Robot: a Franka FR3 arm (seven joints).
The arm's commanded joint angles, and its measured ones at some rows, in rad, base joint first. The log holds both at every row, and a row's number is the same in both.
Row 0, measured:
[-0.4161 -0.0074 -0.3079 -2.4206 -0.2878 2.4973 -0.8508]
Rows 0 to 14, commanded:
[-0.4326 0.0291 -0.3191 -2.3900 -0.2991 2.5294 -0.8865]
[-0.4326 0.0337 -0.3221 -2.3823 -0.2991 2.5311 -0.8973]
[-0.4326 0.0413 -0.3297 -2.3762 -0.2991 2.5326 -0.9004]
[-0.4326 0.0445 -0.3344 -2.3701 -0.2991 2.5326 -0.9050]
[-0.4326 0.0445 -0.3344 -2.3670 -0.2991 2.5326 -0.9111]
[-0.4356 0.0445 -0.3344 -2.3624 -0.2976 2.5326 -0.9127]
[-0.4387 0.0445 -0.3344 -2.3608 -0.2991 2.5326 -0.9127]
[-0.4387 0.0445 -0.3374 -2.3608 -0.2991 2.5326 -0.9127]
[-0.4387 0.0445 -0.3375 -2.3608 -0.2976 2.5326 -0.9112]
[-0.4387 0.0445 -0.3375 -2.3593 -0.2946 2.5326 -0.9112]
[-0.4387 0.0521 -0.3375 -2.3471 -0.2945 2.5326 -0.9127]
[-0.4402 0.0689 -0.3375 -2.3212 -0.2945 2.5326 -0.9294]
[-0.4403 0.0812 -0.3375 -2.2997 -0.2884 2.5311 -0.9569]
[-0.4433 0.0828 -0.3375 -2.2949 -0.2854 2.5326 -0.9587]
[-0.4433 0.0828 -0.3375 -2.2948 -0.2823 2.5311 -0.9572]
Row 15, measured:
[-0.4279 0.0535 -0.3422 -2.3233 -0.2878 2.5205 -0.9294]
